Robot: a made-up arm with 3 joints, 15 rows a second.
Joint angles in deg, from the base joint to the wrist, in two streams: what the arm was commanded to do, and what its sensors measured. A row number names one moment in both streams.
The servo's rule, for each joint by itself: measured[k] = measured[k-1] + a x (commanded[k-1-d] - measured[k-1]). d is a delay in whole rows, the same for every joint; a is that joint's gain. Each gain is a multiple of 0.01, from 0.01 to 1. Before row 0 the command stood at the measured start. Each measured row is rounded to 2 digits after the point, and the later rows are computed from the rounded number. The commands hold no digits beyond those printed.
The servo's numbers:
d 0
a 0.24 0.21 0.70
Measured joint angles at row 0: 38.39, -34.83, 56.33
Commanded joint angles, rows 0 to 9: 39.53, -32.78, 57.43; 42.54, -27.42, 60.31; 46.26, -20.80, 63.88; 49.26, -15.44, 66.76; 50.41, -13.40, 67.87; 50.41, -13.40, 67.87; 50.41, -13.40, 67.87; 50.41, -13.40, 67.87; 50.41, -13.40, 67.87; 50.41, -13.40, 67.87
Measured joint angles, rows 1 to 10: 38.66, -34.40, 57.10; 39.59, -32.93, 59.35; 41.19, -30.38, 62.52; 43.13, -27.24, 65.49; 44.88, -24.33, 67.16; 46.21, -22.03, 67.66; 47.22, -20.22, 67.81; 47.99, -18.79, 67.85; 48.57, -17.66, 67.86; 49.01, -16.77, 67.87
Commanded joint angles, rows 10 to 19: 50.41, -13.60, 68.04; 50.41, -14.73, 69.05; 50.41, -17.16, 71.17; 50.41, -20.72, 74.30; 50.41, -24.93, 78.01; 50.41, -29.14, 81.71; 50.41, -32.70, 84.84; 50.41, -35.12, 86.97; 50.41, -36.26, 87.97; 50.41, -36.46, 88.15
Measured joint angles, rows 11 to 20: 49.35, -16.10, 67.99; 49.60, -15.81, 68.73; 49.79, -16.09, 70.44; 49.94, -17.06, 73.14; 50.05, -18.71, 76.55; 50.14, -20.90, 80.16; 50.20, -23.38, 83.44; 50.25, -25.85, 85.91; 50.29, -28.04, 87.35; 50.32, -29.81, 87.91
